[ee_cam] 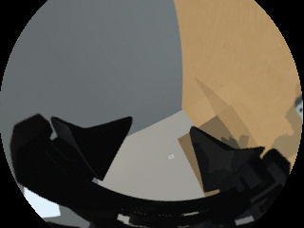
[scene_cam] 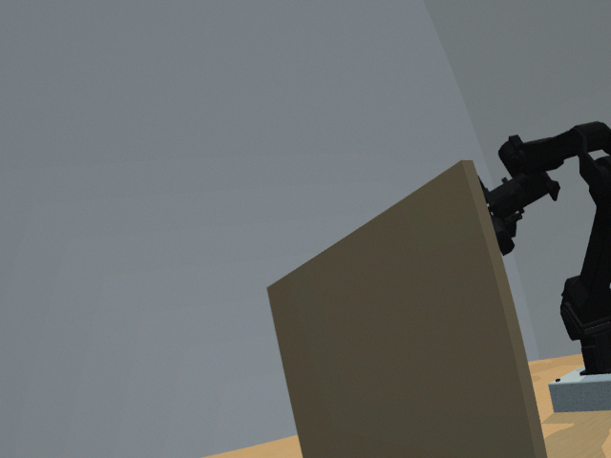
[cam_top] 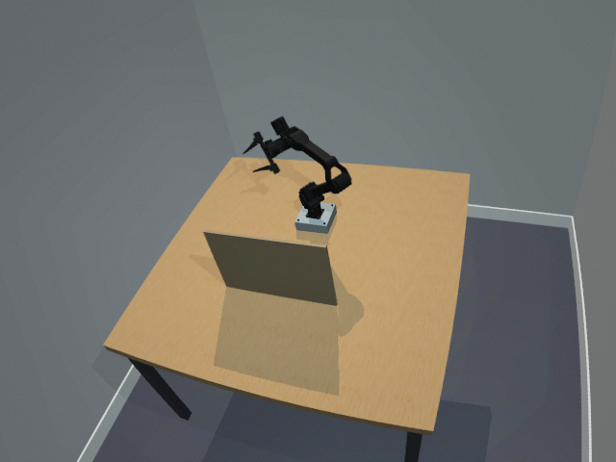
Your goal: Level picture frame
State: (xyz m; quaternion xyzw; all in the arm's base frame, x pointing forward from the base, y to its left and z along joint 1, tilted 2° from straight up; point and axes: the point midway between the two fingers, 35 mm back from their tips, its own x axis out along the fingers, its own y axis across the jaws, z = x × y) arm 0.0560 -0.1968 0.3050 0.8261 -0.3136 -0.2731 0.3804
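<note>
My gripper tip is now 33 cm short of the picture frame, 22 cm to the right of it and 19 cm above it. Round my gripper tip: wall panel (34 cm ahead, 23 cm to the left, 20 cm below).
</note>
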